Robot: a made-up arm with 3 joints. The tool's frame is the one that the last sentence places.
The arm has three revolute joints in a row. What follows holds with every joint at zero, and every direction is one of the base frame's.
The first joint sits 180 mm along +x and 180 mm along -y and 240 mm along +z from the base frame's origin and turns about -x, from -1.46 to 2.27 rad.
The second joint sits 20 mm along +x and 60 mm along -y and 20 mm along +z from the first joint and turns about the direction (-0.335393, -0.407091, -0.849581), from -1.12 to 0.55 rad.
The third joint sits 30 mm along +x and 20 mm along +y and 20 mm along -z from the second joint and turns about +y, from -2.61 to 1.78 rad.
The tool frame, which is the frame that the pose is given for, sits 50 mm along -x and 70 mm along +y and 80 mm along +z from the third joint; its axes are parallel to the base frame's.
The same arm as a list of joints. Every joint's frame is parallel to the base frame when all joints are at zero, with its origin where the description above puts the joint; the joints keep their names.
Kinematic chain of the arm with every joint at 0, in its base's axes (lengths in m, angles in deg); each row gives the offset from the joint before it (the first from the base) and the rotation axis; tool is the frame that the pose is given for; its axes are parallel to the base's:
joint 1: xyz 0.18 -0.18 0.24 axis -x
joint 2: xyz 0.02 -0.06 0.02 axis -0.335393 -0.407091 -0.849581
joint 3: xyz 0.03 0.02 -0.02 axis +y
tool: xyz -0.05 0.07 0.08
Joint limits (deg, base to tool): -83.65..130.06 -64.17..31.51 -149.54..101.99

